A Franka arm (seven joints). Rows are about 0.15 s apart.
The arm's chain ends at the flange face. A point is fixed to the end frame.
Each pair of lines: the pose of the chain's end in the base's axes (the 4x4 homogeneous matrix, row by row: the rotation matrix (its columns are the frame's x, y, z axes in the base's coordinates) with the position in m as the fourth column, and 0 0 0 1 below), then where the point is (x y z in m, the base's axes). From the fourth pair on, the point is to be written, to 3 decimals.
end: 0.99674, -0.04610, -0.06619, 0.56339; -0.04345, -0.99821, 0.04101, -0.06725; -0.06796, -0.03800, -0.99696, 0.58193; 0, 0, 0, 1
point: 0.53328 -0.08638 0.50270
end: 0.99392, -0.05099, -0.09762, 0.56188; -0.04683, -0.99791, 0.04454, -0.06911; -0.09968, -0.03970, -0.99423, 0.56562; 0, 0, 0, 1
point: 0.52920 -0.08787 0.48732
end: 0.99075, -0.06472, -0.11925, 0.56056; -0.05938, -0.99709, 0.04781, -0.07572; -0.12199, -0.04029, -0.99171, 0.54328; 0, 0, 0, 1
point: 0.52590 -0.09390 0.46570
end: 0.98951, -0.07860, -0.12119, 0.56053; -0.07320, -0.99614, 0.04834, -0.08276; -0.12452, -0.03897, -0.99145, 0.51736; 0, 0, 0, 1
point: 0.525 -0.101 0.440
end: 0.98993, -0.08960, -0.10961, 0.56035; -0.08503, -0.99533, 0.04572, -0.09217; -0.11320, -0.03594, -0.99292, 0.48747; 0, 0, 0, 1
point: 0.526 -0.110 0.410
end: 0.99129, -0.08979, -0.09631, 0.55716; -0.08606, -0.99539, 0.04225, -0.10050; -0.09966, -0.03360, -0.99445, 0.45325; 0, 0, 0, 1
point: 0.524 -0.118 0.375
